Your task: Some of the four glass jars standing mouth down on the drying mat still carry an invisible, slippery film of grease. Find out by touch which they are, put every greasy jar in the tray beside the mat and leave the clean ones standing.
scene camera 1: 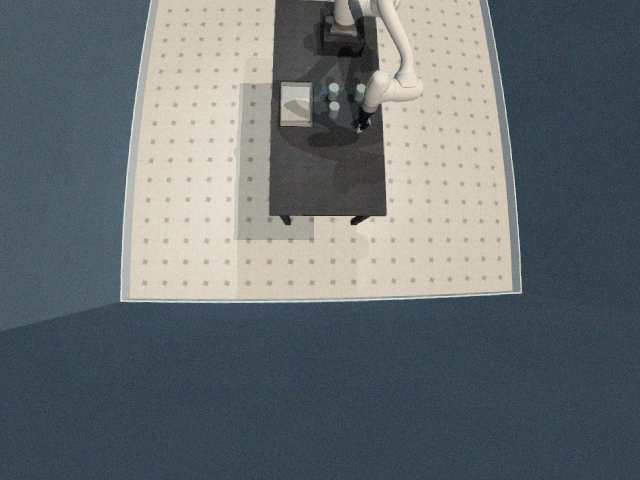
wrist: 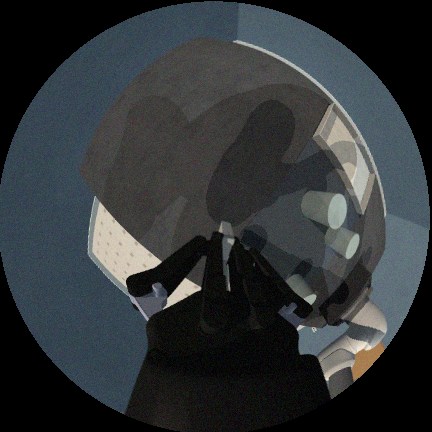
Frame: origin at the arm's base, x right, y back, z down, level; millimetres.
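Seen in the pictures: gripper, fingertip midpoint: (scene camera 1: 358, 131) (wrist: 223, 229); arm's base, origin of the base link: (scene camera 1: 344, 24) (wrist: 353, 305).
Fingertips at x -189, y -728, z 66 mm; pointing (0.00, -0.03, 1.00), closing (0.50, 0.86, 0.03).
Offsets run from my fingertips to a thing's top centre. "spot": to the spot under its first point. Level surfaces: height alone.
Three pale green glass jars stand mouth down on the dark drying mat @[dz +39 mm] (scene camera 1: 347, 114) (wrist: 280, 225). The front-left jar @[dy +114, dx +180, dz -48 mm] (scene camera 1: 334, 106) (wrist: 325, 209) is nearest the tray's front part, the back-left jar @[dy +245, dx +199, dz -48 mm] (scene camera 1: 333, 87) (wrist: 343, 242) stands behind it, and the back-right jar @[dy +275, dx +23, dz -48 mm] (scene camera 1: 360, 88) (wrist: 302, 289) is partly hidden by the gripper in the wrist view. A fourth jar cannot be made out. The tray @[spot: dy -14, dx +410, dz +29 mm] (scene camera 1: 295, 125) (wrist: 325, 122) is left of the mat and holds no jar. My gripper (scene camera 1: 360, 129) (wrist: 223, 229) is shut and empty, at the mat's front right; its height is hard to tell.
The dark table @[dz +42 mm] (scene camera 1: 325, 186) (wrist: 165, 85) extends in front of the mat. My white arm (scene camera 1: 385, 90) reaches over the table's right edge and covers part of the mat's right side. The robot's base (scene camera 1: 342, 43) stands at the back, behind the jars.
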